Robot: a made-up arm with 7 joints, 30 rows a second.
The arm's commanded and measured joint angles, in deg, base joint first. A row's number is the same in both.
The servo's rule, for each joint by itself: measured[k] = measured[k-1] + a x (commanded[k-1-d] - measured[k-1]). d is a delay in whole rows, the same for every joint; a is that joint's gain. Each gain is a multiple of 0.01, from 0.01 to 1. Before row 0 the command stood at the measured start. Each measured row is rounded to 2 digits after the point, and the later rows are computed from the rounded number. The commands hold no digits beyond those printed.
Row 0, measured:
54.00, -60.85, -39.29, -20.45, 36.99, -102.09, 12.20
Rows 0 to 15, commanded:
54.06, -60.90, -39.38, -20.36, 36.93, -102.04, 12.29
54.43, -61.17, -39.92, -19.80, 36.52, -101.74, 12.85
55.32, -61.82, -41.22, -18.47, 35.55, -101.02, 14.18
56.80, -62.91, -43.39, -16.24, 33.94, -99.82, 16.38
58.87, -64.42, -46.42, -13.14, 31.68, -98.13, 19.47
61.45, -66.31, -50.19, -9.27, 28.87, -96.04, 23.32
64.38, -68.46, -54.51, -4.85, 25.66, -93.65, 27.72
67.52, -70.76, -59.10, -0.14, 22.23, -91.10, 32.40
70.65, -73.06, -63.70, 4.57, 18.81, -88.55, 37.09
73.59, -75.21, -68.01, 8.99, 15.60, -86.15, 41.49
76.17, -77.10, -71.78, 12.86, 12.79, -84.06, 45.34
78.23, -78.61, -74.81, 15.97, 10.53, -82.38, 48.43
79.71, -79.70, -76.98, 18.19, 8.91, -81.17, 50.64
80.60, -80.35, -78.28, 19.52, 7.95, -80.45, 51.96
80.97, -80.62, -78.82, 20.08, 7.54, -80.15, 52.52
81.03, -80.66, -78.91, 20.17, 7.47, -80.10, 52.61
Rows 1 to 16, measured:
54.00, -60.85, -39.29, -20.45, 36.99, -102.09, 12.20
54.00, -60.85, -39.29, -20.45, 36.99, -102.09, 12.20
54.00, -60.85, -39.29, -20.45, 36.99, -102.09, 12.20
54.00, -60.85, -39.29, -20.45, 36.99, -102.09, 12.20
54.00, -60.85, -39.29, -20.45, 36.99, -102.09, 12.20
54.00, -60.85, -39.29, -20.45, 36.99, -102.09, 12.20
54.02, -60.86, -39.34, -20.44, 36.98, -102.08, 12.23
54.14, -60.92, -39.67, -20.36, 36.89, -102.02, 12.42
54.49, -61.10, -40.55, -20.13, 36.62, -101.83, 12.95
55.18, -61.46, -42.17, -19.66, 36.08, -101.45, 13.98
56.29, -62.05, -44.59, -18.88, 35.20, -100.82, 15.63
57.84, -62.90, -47.78, -17.73, 33.93, -99.91, 17.94
59.80, -64.01, -51.62, -16.18, 32.28, -98.72, 20.87
62.12, -65.36, -55.88, -14.26, 30.27, -97.27, 24.33
64.68, -66.90, -60.34, -12.00, 27.98, -95.61, 28.16
67.35, -68.56, -64.71, -9.48, 25.50, -93.81, 32.16
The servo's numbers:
d 6
a 0.30 0.20 0.57 0.12 0.20 0.19 0.30

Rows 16 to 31, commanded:
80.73, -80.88, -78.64, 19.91, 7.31, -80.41, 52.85
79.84, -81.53, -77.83, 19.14, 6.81, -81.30, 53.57
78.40, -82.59, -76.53, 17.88, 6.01, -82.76, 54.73
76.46, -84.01, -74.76, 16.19, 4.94, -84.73, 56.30
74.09, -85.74, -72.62, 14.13, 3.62, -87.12, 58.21
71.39, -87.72, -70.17, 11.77, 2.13, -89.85, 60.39
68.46, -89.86, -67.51, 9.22, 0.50, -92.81, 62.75
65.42, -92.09, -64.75, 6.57, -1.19, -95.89, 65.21
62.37, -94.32, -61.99, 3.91, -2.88, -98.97, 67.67
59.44, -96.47, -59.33, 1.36, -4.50, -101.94, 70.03
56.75, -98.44, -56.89, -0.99, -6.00, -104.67, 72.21
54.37, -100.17, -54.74, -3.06, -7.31, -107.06, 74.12
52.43, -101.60, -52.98, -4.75, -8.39, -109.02, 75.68
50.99, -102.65, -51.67, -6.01, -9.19, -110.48, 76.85
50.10, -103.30, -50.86, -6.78, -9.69, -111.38, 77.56
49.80, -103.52, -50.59, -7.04, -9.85, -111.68, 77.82
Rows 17 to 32, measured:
70.00, -70.27, -68.74, -6.80, 22.96, -91.96, 36.11
72.47, -71.94, -72.20, -4.07, 20.47, -90.14, 39.81
74.64, -73.49, -74.92, -1.40, 18.16, -88.44, 43.06
76.43, -74.86, -76.84, 1.11, 16.12, -86.92, 45.73
77.79, -76.01, -77.97, 3.39, 14.40, -85.63, 47.77
78.76, -76.94, -78.51, 5.40, 13.01, -84.58, 49.22
79.35, -77.73, -78.58, 7.14, 11.87, -83.79, 50.31
79.50, -78.49, -78.15, 8.58, 10.86, -83.32, 51.29
79.17, -79.31, -77.23, 9.70, 9.89, -83.21, 52.32
78.36, -80.25, -75.82, 10.48, 8.90, -83.50, 53.51
77.08, -81.35, -74.00, 10.92, 7.84, -84.19, 54.92
75.37, -82.62, -71.82, 11.02, 6.70, -85.27, 56.56
73.30, -84.07, -69.36, 10.80, 5.46, -86.70, 58.42
70.94, -85.67, -66.73, 10.29, 4.13, -88.45, 60.46
68.37, -87.40, -64.03, 9.52, 2.73, -90.45, 62.62
65.69, -89.21, -61.35, 8.54, 1.28, -92.63, 64.84

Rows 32 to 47, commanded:
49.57, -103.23, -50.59, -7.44, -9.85, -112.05, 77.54
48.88, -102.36, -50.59, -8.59, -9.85, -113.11, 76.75
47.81, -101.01, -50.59, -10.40, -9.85, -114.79, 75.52
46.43, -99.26, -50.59, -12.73, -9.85, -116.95, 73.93
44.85, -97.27, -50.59, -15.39, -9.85, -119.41, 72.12
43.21, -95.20, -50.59, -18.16, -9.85, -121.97, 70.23
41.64, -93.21, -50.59, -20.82, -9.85, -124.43, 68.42
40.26, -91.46, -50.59, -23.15, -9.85, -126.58, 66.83
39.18, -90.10, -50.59, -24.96, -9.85, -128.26, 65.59
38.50, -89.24, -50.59, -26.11, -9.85, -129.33, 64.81
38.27, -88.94, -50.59, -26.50, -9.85, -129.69, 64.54
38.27, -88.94, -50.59, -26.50, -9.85, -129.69, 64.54
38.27, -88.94, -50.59, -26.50, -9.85, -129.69, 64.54
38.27, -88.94, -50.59, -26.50, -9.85, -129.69, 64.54
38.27, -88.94, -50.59, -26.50, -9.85, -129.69, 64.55
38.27, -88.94, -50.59, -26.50, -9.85, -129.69, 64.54
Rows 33 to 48, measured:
63.01, -91.06, -58.81, 7.40, -0.18, -94.92, 67.05
60.42, -92.88, -56.49, 6.14, -1.61, -97.23, 69.17
58.02, -94.62, -54.49, 4.83, -2.97, -99.47, 71.12
55.91, -96.23, -52.88, 3.53, -4.21, -101.56, 72.84
54.17, -97.64, -51.73, 2.29, -5.31, -103.43, 74.26
52.86, -98.82, -51.08, 1.17, -6.22, -105.00, 75.33
51.87, -99.70, -50.80, 0.14, -6.95, -106.34, 75.99
50.97, -100.23, -50.68, -0.91, -7.53, -107.63, 76.22
50.02, -100.39, -50.63, -2.05, -7.99, -108.99, 76.01
48.94, -100.16, -50.61, -3.33, -8.36, -110.50, 75.39
47.71, -99.58, -50.60, -4.78, -8.66, -112.19, 74.41
46.36, -98.70, -50.59, -6.39, -8.90, -114.05, 73.16
44.94, -97.60, -50.59, -8.12, -9.09, -116.02, 71.74
43.54, -96.37, -50.59, -9.92, -9.24, -118.03, 70.27
42.23, -95.12, -50.59, -11.72, -9.36, -119.97, 68.87
41.11, -93.94, -50.59, -13.45, -9.46, -121.75, 67.65

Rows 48 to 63, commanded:
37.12, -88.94, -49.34, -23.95, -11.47, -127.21, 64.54
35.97, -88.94, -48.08, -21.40, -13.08, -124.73, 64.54
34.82, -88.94, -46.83, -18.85, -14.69, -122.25, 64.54
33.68, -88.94, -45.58, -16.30, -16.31, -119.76, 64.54
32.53, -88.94, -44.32, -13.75, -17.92, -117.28, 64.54
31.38, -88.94, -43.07, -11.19, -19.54, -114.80, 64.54
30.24, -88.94, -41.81, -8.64, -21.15, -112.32, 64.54
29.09, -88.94, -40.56, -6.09, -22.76, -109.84, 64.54
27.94, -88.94, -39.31, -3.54, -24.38, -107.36, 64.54
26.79, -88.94, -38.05, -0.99, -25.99, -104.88, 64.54
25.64, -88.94, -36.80, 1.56, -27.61, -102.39, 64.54
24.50, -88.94, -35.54, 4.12, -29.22, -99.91, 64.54
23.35, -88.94, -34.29, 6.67, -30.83, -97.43, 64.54
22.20, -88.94, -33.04, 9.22, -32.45, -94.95, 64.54
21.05, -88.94, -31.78, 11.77, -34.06, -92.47, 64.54
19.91, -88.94, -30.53, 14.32, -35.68, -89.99, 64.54
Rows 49 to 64, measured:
40.26, -92.94, -50.59, -15.02, -9.54, -123.26, 66.72
39.66, -92.14, -50.59, -16.40, -9.60, -124.48, 66.07
39.24, -91.50, -50.59, -17.61, -9.65, -125.47, 65.61
38.95, -90.99, -50.59, -18.68, -9.69, -126.27, 65.29
38.75, -90.58, -50.59, -19.62, -9.72, -126.92, 65.07
38.61, -90.25, -50.59, -20.45, -9.75, -127.45, 64.91
38.16, -89.99, -49.88, -20.87, -10.09, -127.40, 64.80
37.50, -89.78, -48.85, -20.93, -10.69, -126.89, 64.72
36.70, -89.61, -47.70, -20.68, -11.49, -126.01, 64.67
35.79, -89.48, -46.49, -20.15, -12.45, -124.82, 64.63
34.81, -89.37, -45.25, -19.38, -13.54, -123.39, 64.60
33.78, -89.28, -44.01, -18.40, -14.74, -121.76, 64.58
32.72, -89.21, -42.76, -17.23, -16.02, -119.97, 64.57
31.63, -89.16, -41.51, -15.89, -17.37, -118.05, 64.56
30.52, -89.12, -40.26, -14.41, -18.77, -116.02, 64.55
29.40, -89.08, -39.00, -12.80, -20.21, -113.90, 64.55

